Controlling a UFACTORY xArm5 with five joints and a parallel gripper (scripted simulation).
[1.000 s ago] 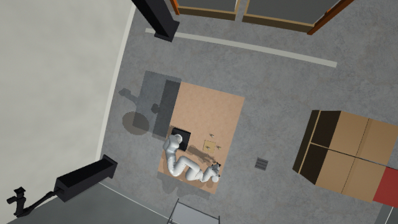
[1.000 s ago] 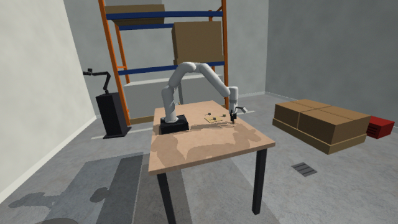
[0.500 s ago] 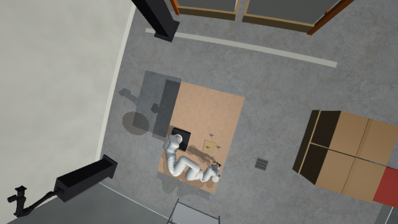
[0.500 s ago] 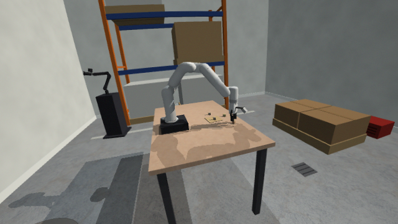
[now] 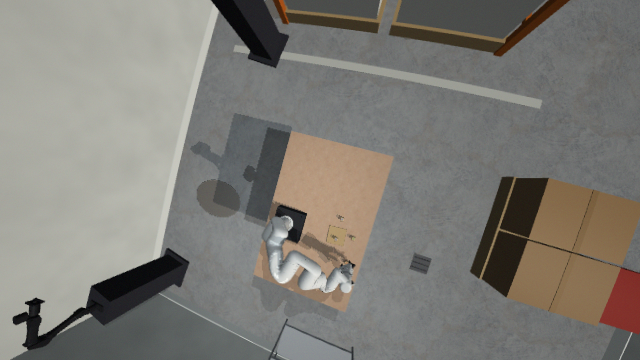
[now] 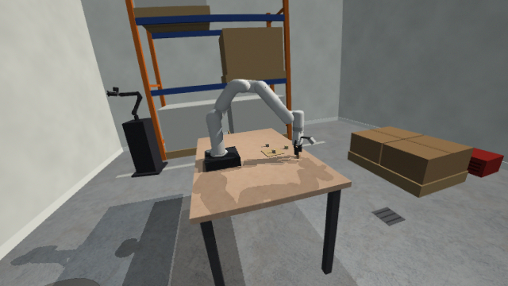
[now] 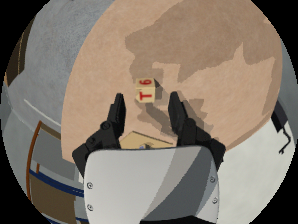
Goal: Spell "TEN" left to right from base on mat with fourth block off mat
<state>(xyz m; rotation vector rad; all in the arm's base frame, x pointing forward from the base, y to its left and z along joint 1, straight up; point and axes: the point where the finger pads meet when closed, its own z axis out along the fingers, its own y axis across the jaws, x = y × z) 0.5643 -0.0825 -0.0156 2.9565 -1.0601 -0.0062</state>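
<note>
Right now my hand is 16 cm past the tan mat, 16 cm to the right of it and 5 cm above it.
</note>
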